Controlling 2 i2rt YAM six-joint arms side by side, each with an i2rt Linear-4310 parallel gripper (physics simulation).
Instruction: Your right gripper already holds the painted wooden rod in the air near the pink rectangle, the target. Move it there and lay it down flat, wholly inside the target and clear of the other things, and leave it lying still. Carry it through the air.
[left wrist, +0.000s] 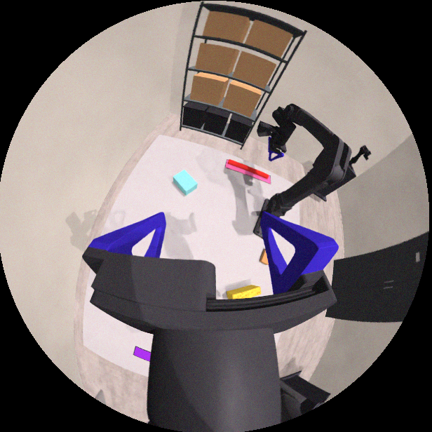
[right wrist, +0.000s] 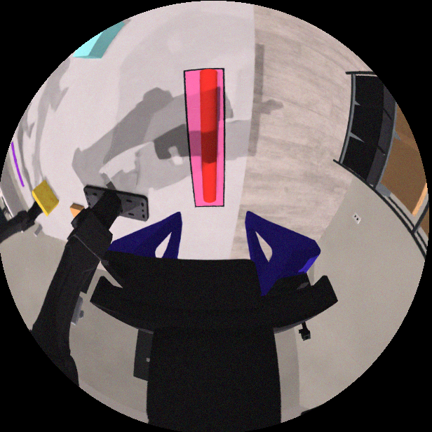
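The red rod (left wrist: 247, 169) (right wrist: 209, 110) lies flat on the pink rectangle (left wrist: 269, 180) (right wrist: 193, 170), along its length. In the right wrist view pink shows on both sides of the rod and a little at its near end; its far end is close to the rectangle's far edge, inside the outline. My right gripper (left wrist: 269, 155) (right wrist: 213, 216) is open and empty, above and back from the rod's near end, apart from it. My left gripper (left wrist: 212, 216) is open and empty, high above the table, far from the rod.
A cyan block (left wrist: 184, 182) (right wrist: 100, 40) lies apart from the rectangle. A yellow block (left wrist: 244, 292) (right wrist: 45, 198), an orange block (left wrist: 264, 257) (right wrist: 77, 209) and a purple strip (left wrist: 142, 353) (right wrist: 17, 165) lie farther off. A shelf rack (left wrist: 184, 90) stands behind the table.
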